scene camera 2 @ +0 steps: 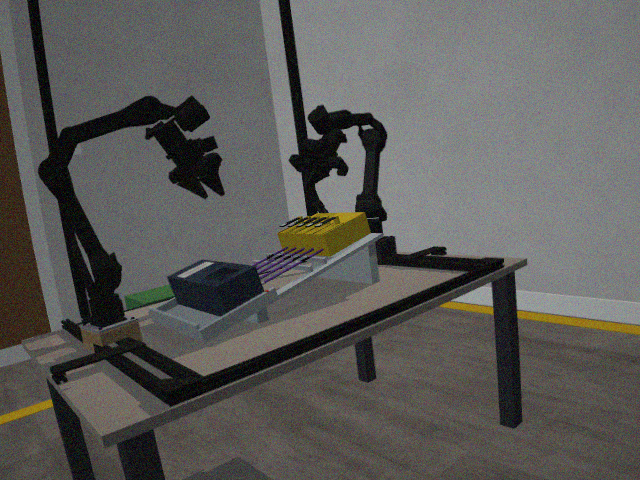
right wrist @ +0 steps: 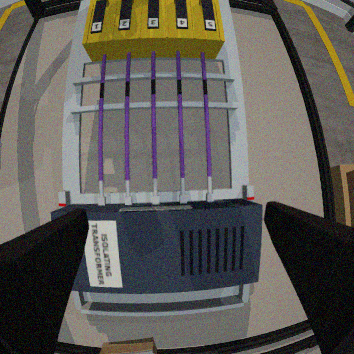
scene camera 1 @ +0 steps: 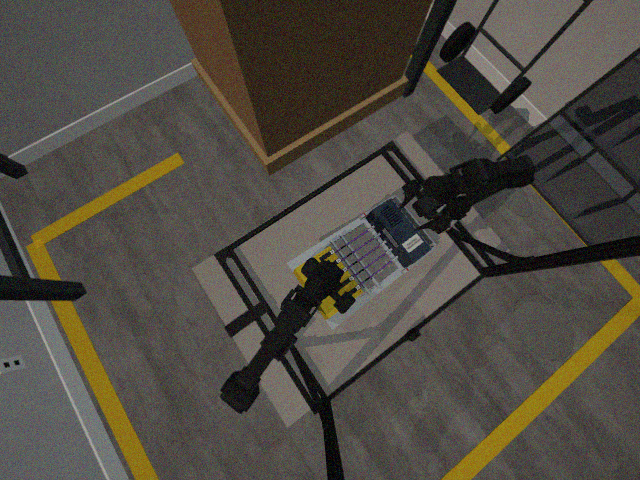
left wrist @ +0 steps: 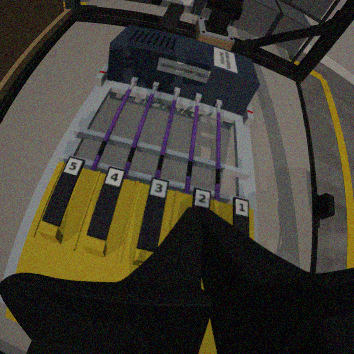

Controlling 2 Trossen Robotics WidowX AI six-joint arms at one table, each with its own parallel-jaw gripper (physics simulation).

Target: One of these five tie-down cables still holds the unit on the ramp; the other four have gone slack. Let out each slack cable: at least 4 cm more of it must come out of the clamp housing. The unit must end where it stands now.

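The yellow clamp housing (scene camera 2: 343,232) (left wrist: 75,260) (right wrist: 140,47) sits at the ramp's upper end, with black levers numbered 1 to 5 lying along its top. Five purple cables run from it to the dark blue unit (scene camera 1: 385,214) (scene camera 2: 211,289) (right wrist: 150,245) on the ramp (right wrist: 72,150). All look nearly straight, their black marks roughly level; which are slack I cannot tell. The unit's upper edge is near the red side marks. My left gripper (left wrist: 195,216) is shut and empty over the housing, hiding part of levers 1 and 2. My right gripper (scene camera 1: 412,215) (scene camera 2: 215,195) (right wrist: 177,216) is open and empty above the unit.
A black frame bar (scene camera 2: 310,338) runs along the table edge. A green block (scene camera 2: 148,296) lies behind the unit in scene camera 2. A tall wooden cabinet (scene camera 1: 310,77) stands beyond the table in scene camera 1.
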